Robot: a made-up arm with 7 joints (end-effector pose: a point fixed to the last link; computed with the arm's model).
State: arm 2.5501 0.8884 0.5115 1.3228 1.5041 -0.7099 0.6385
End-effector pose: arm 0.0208 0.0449 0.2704 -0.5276 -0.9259 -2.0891
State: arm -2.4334 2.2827 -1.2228 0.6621 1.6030 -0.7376 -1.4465
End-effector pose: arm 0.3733 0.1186 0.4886 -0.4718 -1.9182 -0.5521
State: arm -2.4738 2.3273 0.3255 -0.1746 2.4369 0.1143 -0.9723
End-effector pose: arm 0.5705 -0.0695 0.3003 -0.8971 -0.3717 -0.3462
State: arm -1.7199 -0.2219 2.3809 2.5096 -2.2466 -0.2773 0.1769
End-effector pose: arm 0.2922 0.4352 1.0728 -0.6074 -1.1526 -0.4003
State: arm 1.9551 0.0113 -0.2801 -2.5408 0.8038 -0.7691 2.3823
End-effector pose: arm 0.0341 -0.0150 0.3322 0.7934 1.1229 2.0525
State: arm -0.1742 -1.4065 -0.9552 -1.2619 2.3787 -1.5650 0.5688
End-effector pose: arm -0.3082 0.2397 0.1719 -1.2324 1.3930 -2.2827
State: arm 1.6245 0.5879 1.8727 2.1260 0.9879 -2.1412 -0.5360
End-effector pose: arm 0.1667 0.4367 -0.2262 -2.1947 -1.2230 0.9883
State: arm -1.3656 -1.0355 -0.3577 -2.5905 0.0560 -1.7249 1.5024
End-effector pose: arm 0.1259 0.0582 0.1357 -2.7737 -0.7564 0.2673
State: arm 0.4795 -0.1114 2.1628 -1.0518 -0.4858 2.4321 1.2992
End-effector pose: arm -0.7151 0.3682 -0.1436 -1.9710 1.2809 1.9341
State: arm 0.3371 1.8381 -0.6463 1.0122 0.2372 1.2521 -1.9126
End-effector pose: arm -0.4277 -0.1558 0.5834 0.4472 -0.4171 2.2667
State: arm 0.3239 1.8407 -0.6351 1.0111 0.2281 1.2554 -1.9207
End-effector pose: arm -0.4145 -0.1567 0.5910 0.4831 -0.4057 2.2498
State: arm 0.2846 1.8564 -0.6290 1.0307 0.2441 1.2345 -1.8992
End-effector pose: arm -0.4021 -0.1482 0.6073 0.5057 -0.3672 2.2433
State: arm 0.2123 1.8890 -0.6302 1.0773 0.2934 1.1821 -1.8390
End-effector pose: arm -0.3889 -0.1267 0.6346 0.5133 -0.2904 2.2514
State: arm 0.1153 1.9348 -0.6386 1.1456 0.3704 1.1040 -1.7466
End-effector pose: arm -0.3714 -0.0932 0.6692 0.5165 -0.1753 2.2720
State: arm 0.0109 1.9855 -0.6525 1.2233 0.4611 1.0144 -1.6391
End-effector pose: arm -0.3482 -0.0531 0.7038 0.5269 -0.0370 2.2973
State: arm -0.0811 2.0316 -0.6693 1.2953 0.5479 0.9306 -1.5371
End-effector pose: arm -0.3237 -0.0144 0.7314 0.5460 0.0969 2.3199
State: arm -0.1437 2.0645 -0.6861 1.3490 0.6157 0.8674 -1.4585
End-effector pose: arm -0.3067 0.0151 0.7481 0.5610 0.1963 2.3372
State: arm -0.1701 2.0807 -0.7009 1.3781 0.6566 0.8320 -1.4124
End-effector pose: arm -0.3035 0.0314 0.7542 0.5579 0.2467 2.3516
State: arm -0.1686 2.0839 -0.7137 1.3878 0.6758 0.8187 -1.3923
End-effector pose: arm -0.3126 0.0371 0.7530 0.5355 0.2577 2.3659
